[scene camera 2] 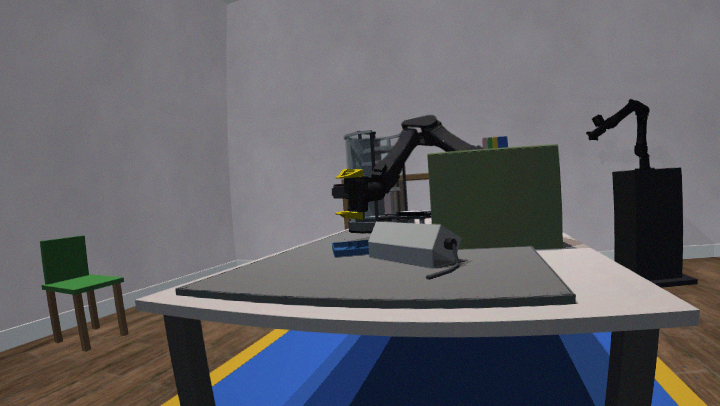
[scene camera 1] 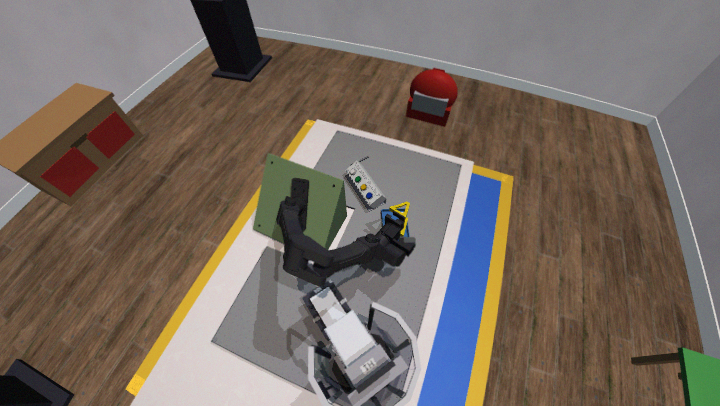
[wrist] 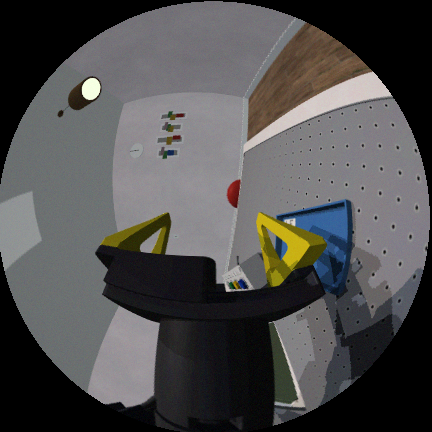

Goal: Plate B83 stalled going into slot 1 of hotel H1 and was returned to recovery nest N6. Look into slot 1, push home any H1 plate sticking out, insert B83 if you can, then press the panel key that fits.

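Seen in the pictures: gripper, fingertip midpoint: (scene camera 2: 337, 196) (scene camera 1: 407, 210) (wrist: 213, 216); arm's base, origin of the base link: (scene camera 2: 487, 190) (scene camera 1: 299, 204).
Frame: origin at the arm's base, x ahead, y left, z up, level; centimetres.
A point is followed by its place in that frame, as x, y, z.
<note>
My gripper (scene camera 1: 401, 213) @(40.6, 8.9, 1.1) (scene camera 2: 348, 194) @(40.6, 8.9, 1.1) (wrist: 213, 216) @(40.6, 8.9, 1.1) is open and empty, its yellow fingers one above the other, level and above the mat beside a blue tray (scene camera 1: 387, 216) (scene camera 2: 347, 248) @(40.0, 4.4, -13.8) (wrist: 336, 215) @(42.6, 5.0, -13.7). The hotel (scene camera 1: 350, 332) @(34.7, -40.1, 18.8) marked H1 stands at the lower middle in scene camera 1, with clear guard panels around it. A pale flat piece (scene camera 1: 326, 304) @(22.2, -31.2, -6.5) lies on a dark holder at its upper left end; I cannot tell whether it is B83. Slot 1's inside and N6's label do not show. The panel (scene camera 1: 364, 185) @(20.2, 20.5, -6.6) (scene camera 2: 403, 242) @(21.2, 27.6, -9.4) (wrist: 236, 279) @(24.1, 17.2, -6.5) has white, green, yellow and blue keys.
A sloped green board (scene camera 1: 322, 194) @(8.8, 3.8, 5.1) (scene camera 2: 494, 201) @(-0.4, 10.9, -2.7) (wrist: 285, 370) @(14.1, -5.1, -14.2) stands on the table beside the arm. The panel's cable (scene camera 2: 442, 272) @(12.9, 40.2, -13.4) lies on the grey mat (scene camera 1: 428, 176) @(46.4, 39.7, -13.9) (scene camera 2: 302, 282) @(37.9, 44.1, -13.9). Another arm (scene camera 2: 641, 131) stands on a black pedestal (scene camera 2: 647, 221) beyond the table.
</note>
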